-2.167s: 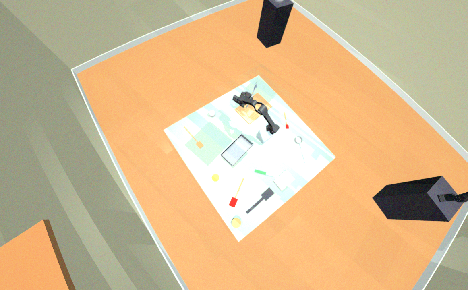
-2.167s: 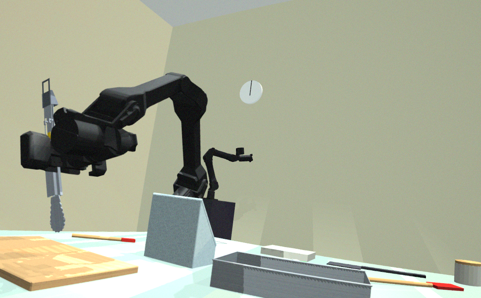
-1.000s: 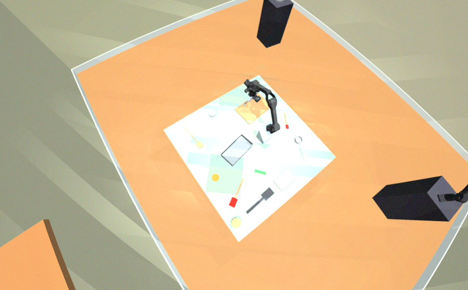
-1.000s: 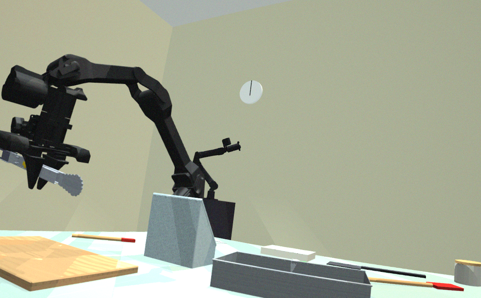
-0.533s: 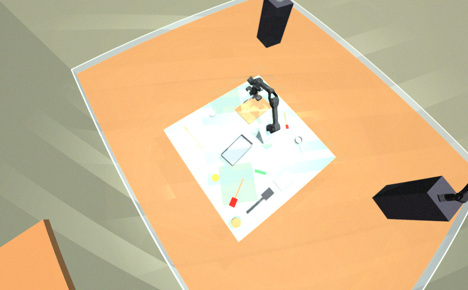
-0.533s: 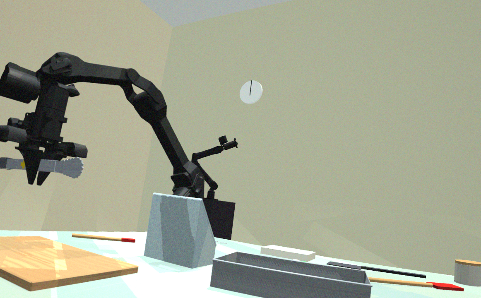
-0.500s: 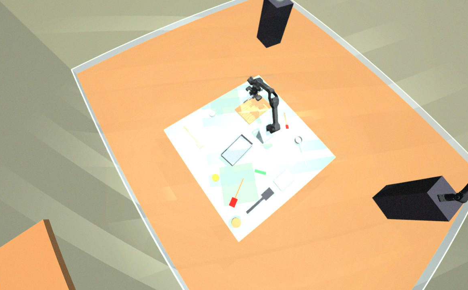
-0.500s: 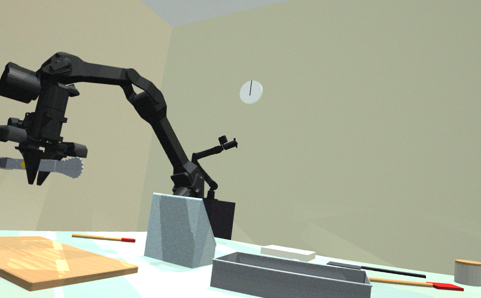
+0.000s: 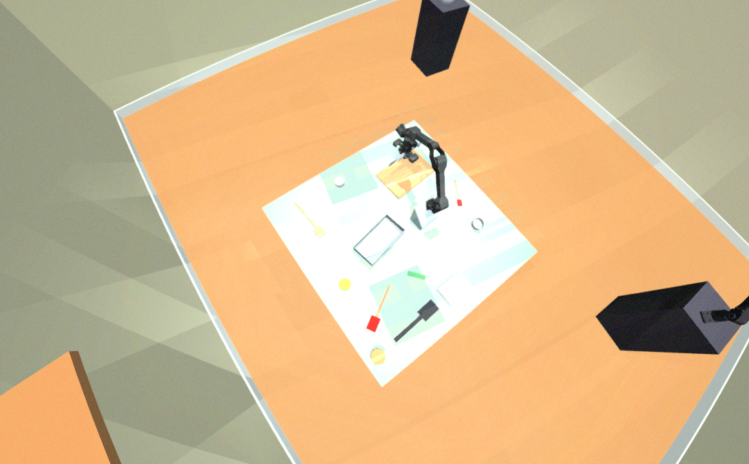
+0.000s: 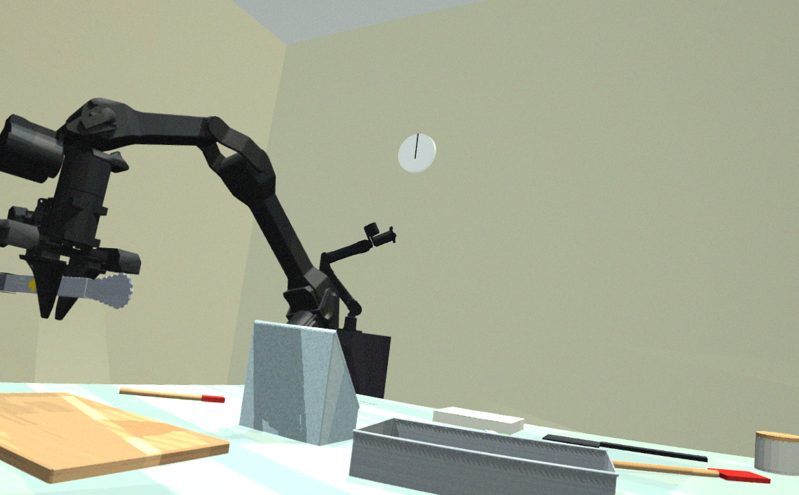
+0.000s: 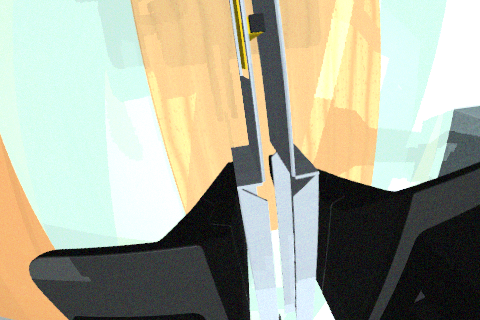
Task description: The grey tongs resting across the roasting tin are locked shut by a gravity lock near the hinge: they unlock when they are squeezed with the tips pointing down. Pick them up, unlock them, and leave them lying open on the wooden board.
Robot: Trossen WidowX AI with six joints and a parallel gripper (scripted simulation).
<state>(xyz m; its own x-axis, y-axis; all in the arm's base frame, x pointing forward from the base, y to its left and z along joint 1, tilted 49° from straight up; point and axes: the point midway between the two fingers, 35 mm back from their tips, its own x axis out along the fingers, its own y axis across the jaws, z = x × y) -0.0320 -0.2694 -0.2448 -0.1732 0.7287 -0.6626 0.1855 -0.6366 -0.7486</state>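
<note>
Right now the wooden board is 13 cm below my gripper tip, 4 cm to the left of it and 2 cm behind it. Round my gripper tip: red-tipped brush 37 cm to the left, 24 cm behind, 13 cm below; pale block 86 cm to the left, 16 cm ahead, 13 cm below; grey roasting tin 40 cm ahead, 38 cm to the left, 11 cm below.
</note>
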